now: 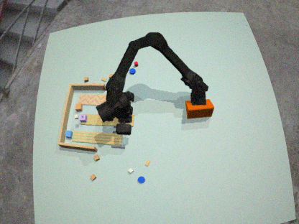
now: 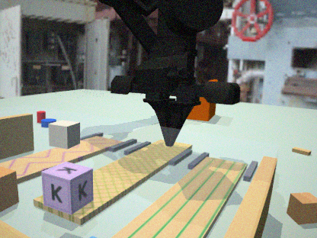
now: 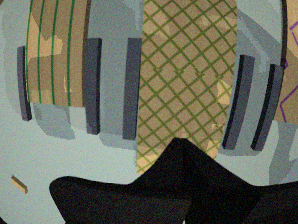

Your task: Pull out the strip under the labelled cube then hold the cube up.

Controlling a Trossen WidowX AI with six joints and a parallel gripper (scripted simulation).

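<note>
Right now my gripper tip is 210 mm short of the labelled cube and 20 mm below it. From my gripper tip the other things lie so: red cylinder: 10 mm behind, 300 mm to the right, 10 mm above.
</note>
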